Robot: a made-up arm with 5 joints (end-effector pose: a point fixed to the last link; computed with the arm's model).
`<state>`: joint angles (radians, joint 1 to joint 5).
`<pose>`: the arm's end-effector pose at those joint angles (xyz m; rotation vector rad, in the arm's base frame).
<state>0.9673 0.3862 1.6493 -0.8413 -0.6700</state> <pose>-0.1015 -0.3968 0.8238 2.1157 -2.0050 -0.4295</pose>
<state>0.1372 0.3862 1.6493 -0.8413 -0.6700</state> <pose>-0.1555 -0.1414 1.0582 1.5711 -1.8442 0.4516</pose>
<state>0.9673 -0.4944 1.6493 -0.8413 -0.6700</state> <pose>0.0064 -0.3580 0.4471 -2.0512 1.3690 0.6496</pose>
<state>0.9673 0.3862 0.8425 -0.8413 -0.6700</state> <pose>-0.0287 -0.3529 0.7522 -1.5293 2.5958 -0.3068</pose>
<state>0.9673 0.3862 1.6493 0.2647 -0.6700</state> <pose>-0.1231 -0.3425 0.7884 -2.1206 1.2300 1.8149</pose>
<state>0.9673 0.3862 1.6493 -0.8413 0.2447</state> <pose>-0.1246 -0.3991 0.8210 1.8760 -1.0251 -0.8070</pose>
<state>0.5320 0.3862 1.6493 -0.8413 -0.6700</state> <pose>-0.1287 -0.2874 0.9741 1.8468 -1.9510 0.0607</pose>
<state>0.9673 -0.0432 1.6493 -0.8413 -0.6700</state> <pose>-0.0663 -0.4173 0.6312 -2.2529 1.8154 0.5870</pose>
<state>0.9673 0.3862 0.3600 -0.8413 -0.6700</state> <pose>0.0355 -0.3566 0.7312 -0.9699 2.5854 -0.7001</pose>
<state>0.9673 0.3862 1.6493 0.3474 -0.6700</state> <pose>-0.1258 -0.3379 0.7885 -2.0756 1.1412 1.8878</pose>
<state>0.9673 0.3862 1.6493 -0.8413 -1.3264</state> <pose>-0.0901 -0.4023 0.8351 -1.7249 2.2642 -0.0062</pose>
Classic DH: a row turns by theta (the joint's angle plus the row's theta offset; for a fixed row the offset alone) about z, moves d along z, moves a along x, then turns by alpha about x. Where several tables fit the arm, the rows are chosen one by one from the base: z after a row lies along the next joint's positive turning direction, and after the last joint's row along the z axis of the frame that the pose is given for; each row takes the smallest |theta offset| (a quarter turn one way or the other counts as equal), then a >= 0, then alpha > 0; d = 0 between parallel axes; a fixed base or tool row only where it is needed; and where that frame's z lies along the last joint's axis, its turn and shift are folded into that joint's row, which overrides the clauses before.
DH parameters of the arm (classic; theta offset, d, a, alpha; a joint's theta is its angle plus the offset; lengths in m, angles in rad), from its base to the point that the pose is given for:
base (fixed): -1.4345 0.6577 -0.0177 -1.491
joint 1: 0.3513 0.0493 -0.0432 -2.5389
joint 2: -1.3047 -0.2469 -0.3663 1.6473
joint 3: -0.9147 -0.0678 0.1063 0.7888
joint 4: 0.5194 -0.2115 -0.0275 -1.1649
joint 5: -0.5268 -0.0572 0.0217 -2.0037
tool (fixed): 1.8755 0.0166 0 0

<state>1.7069 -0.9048 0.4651 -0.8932 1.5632</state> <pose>0.1305 0.1043 0.3482 -2.3277 0.0256 1.3778</pose>
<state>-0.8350 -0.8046 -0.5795 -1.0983 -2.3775</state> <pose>0.2060 -0.1145 0.9851 0.7391 -0.3411 -1.2989</pose>
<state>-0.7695 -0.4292 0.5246 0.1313 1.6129</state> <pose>0.0641 -0.1388 0.9614 1.0018 -0.2759 -0.1389</pose>
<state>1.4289 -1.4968 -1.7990 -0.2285 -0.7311</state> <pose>0.4606 0.0644 0.2260 1.8839 1.7709 0.6630</pose>
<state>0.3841 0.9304 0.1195 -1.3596 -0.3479</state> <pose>-0.0038 -0.1059 1.0353 -0.0216 -1.9369 2.0888</pose>
